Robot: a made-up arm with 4 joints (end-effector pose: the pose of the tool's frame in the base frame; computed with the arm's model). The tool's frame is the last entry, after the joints. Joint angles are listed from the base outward.
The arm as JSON. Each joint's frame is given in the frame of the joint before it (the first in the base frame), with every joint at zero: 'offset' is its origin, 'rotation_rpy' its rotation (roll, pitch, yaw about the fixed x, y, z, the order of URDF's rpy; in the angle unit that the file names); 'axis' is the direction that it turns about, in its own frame. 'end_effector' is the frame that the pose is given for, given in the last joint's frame.
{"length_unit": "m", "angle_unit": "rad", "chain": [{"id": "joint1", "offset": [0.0, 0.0, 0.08], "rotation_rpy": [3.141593, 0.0, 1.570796], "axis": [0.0, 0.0, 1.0]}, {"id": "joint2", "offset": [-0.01, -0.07, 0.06], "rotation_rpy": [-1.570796, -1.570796, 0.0], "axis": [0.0, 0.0, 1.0]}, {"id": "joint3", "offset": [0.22, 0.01, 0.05], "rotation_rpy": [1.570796, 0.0, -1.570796], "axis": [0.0, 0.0, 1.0]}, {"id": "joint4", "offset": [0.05, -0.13, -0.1], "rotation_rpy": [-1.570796, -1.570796, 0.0], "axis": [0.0, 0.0, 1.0]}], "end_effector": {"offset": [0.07, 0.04, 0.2], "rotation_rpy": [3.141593, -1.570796, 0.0]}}
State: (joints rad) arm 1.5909 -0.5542 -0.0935 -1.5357
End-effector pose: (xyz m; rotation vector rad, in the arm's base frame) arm -0.1384 -0.0487 -0.2276 -1.5470 1.6610 -1.0162
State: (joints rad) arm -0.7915 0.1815 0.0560 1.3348
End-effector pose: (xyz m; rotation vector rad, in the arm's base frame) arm 0.0825 -0.0013 -0.3373 1.4213 0.6312 0.6820
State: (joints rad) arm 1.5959 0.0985 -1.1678 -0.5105
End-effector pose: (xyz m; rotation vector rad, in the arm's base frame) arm -0.0594 0.0407 -0.2255 -0.0023 0.6664 -2.6699
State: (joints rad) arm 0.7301 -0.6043 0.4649 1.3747
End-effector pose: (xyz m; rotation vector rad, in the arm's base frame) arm -0.1030 -0.2639 -0.2237 0.8528 0.1025 -0.4236
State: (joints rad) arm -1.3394 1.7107 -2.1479 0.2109
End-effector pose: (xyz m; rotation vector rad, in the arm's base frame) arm -0.2730 -0.0848 0.0641 -0.1513 1.6422 -0.7720
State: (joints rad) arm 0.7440 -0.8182 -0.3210 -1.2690
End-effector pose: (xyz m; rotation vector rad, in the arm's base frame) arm -0.1039 -0.1837 -0.1530 -1.9722 0.8662 -0.8215
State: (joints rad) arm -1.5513 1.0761 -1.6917 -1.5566
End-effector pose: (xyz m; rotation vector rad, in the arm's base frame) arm -0.2063 -0.0051 -0.1669 -1.4419 0.9461 0.7361
